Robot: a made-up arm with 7 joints. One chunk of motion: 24 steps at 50 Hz.
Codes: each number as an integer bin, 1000 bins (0 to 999) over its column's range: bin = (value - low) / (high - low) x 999, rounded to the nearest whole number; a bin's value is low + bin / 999 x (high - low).
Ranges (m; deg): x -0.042..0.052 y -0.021..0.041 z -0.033..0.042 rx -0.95..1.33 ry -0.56..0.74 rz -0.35..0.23
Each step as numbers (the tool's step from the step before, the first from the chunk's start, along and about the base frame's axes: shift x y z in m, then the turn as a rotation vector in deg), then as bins.
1 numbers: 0.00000 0.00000 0.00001 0.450 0.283 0.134
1 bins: 446 338 440 613 648 834
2 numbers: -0.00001 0.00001 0.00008 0.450 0.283 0.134
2 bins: 446 339 441 613 648 834
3 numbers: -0.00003 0.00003 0.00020 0.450 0.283 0.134
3 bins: 446 339 442 613 648 834
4 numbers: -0.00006 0.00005 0.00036 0.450 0.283 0.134
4 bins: 446 339 444 613 648 834
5 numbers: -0.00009 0.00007 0.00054 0.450 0.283 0.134
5 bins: 445 339 447 613 648 834
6 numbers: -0.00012 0.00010 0.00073 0.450 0.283 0.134
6 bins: 445 340 449 613 648 834
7 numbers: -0.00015 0.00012 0.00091 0.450 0.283 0.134
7 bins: 445 340 452 613 648 834
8 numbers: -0.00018 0.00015 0.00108 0.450 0.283 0.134
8 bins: 444 341 454 613 648 834
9 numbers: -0.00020 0.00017 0.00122 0.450 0.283 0.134
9 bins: 444 341 456 613 648 834
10 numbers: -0.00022 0.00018 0.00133 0.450 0.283 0.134
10 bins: 444 341 457 613 648 834
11 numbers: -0.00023 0.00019 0.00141 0.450 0.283 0.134
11 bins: 444 341 458 613 648 834
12 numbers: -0.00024 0.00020 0.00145 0.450 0.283 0.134
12 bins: 444 342 459 613 648 834
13 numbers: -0.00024 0.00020 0.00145 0.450 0.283 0.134
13 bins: 444 342 459 613 648 834
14 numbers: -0.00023 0.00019 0.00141 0.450 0.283 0.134
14 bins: 444 341 458 613 648 834
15 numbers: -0.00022 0.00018 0.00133 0.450 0.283 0.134
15 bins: 444 341 457 613 648 834
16 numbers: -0.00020 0.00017 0.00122 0.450 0.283 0.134
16 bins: 444 341 456 613 648 834
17 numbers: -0.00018 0.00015 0.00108 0.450 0.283 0.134
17 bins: 444 341 454 613 648 834
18 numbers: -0.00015 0.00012 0.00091 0.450 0.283 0.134
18 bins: 445 340 452 613 648 834
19 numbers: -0.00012 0.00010 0.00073 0.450 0.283 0.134
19 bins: 445 340 449 613 648 834
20 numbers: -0.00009 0.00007 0.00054 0.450 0.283 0.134
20 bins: 445 339 447 613 648 834
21 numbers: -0.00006 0.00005 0.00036 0.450 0.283 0.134
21 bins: 446 339 444 613 648 834
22 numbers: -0.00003 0.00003 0.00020 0.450 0.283 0.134
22 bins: 446 339 442 613 648 834
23 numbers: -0.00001 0.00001 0.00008 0.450 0.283 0.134
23 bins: 446 339 441 613 648 834
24 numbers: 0.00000 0.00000 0.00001 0.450 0.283 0.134
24 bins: 446 338 440 613 648 834
